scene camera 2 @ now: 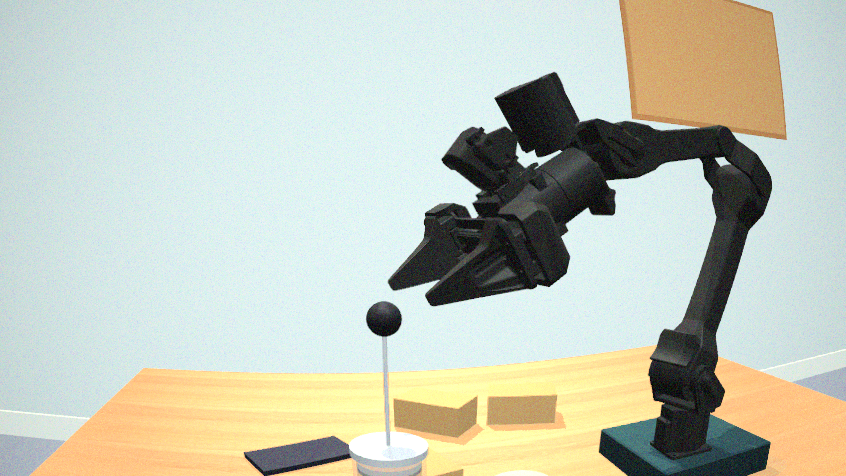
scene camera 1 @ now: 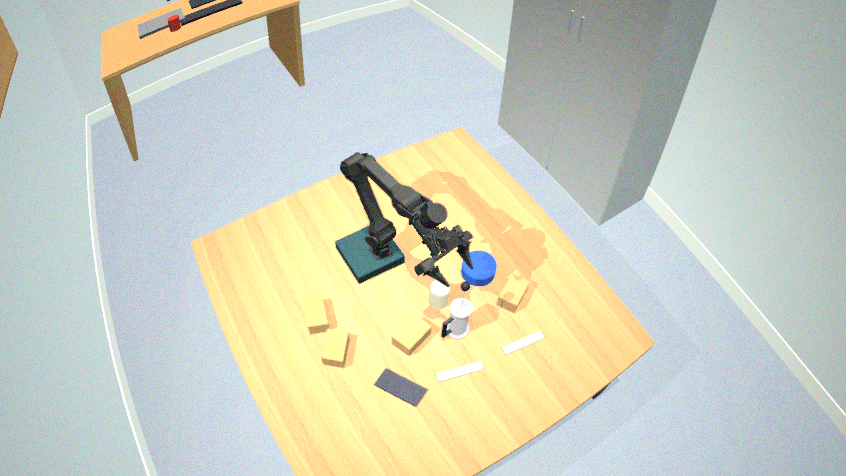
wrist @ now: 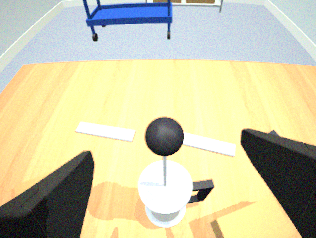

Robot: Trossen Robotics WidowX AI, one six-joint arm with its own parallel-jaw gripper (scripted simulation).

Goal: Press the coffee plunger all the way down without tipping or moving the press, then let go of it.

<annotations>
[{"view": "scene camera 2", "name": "gripper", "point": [407, 293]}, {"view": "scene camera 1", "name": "gripper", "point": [461, 278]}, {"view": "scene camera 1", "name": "coffee press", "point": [456, 326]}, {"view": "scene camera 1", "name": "dark flat plate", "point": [400, 387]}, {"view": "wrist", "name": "gripper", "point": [169, 146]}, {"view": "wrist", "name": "coffee press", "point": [165, 187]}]
</annotations>
